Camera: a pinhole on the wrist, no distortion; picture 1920 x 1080 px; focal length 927.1 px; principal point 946.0 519.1 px. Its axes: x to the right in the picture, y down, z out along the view. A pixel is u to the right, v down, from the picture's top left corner.
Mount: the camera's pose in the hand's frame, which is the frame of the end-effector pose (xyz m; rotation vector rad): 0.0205 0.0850 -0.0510 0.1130 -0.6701 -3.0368
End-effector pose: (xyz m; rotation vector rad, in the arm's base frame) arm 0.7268 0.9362 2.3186 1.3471 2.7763 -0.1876
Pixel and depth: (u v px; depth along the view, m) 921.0 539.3 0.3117
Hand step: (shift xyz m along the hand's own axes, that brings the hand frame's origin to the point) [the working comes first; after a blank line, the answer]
In the camera's frame: -0.0084 0.0068 0.3117

0.0049 0.2099 0.2344
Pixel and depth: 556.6 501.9 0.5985
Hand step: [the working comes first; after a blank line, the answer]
In the camera's frame: -0.2514 -0.0111 0.5985

0.2247 0.3571 0.5020
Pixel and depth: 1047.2 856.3 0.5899
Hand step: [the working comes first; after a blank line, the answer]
In the camera's frame: 0.0644 0.2146 0.5899

-0.0864 0.1348 0.5689
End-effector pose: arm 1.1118 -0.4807 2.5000 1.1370 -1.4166 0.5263
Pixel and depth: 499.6 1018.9 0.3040
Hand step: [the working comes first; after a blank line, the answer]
In the camera's frame: -0.1464 0.1639 0.3040

0.1451 0.0703 0.3025
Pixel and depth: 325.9 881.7 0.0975
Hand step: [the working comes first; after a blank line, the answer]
In the camera's frame: -0.0652 0.0381 0.0975

0.0785 0.0942 0.0575
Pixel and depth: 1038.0 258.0 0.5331
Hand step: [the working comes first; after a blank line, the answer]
In the camera's frame: 0.0529 -0.1501 0.5331

-0.0754 0.4422 0.3646
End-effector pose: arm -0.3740 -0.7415 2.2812 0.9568 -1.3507 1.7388
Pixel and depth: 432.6 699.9 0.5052
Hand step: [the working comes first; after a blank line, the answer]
In the camera's frame: -0.2798 0.0985 0.5052

0.2617 0.2199 0.4656
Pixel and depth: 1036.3 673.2 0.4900
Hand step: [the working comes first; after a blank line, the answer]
In the camera's frame: 0.0477 0.0814 0.4900

-0.0638 0.2144 0.4235
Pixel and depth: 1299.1 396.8 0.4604
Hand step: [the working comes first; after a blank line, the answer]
In the camera's frame: 0.1754 -0.0607 0.4604

-0.1907 0.3252 0.3286
